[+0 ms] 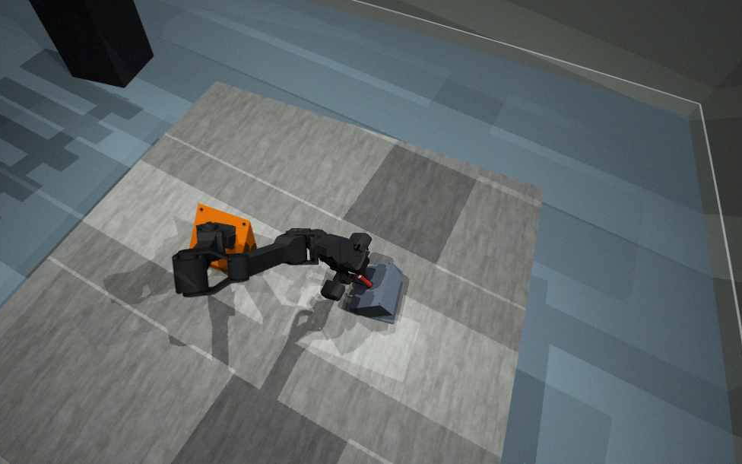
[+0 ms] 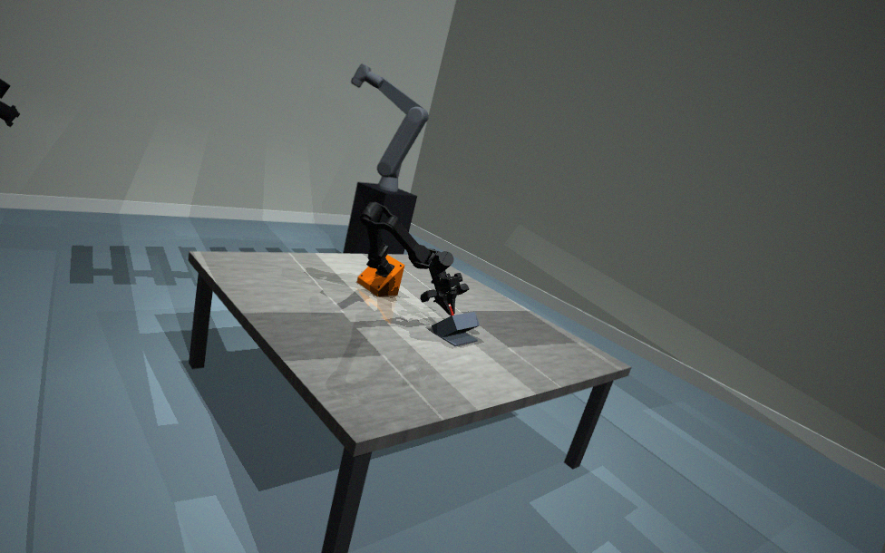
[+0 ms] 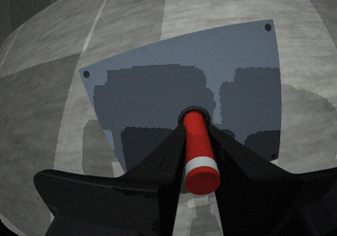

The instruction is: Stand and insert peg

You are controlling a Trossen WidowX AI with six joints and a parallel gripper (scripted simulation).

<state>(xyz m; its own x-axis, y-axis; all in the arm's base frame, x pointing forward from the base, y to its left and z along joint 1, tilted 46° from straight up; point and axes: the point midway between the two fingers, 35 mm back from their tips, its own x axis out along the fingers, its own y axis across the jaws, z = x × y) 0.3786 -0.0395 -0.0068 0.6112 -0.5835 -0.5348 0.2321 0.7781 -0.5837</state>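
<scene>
The red peg is 10 mm behind my gripper tip and 10 mm above it. Round my gripper tip: grey sloped panel 30 mm ahead, 30 mm below.
</scene>
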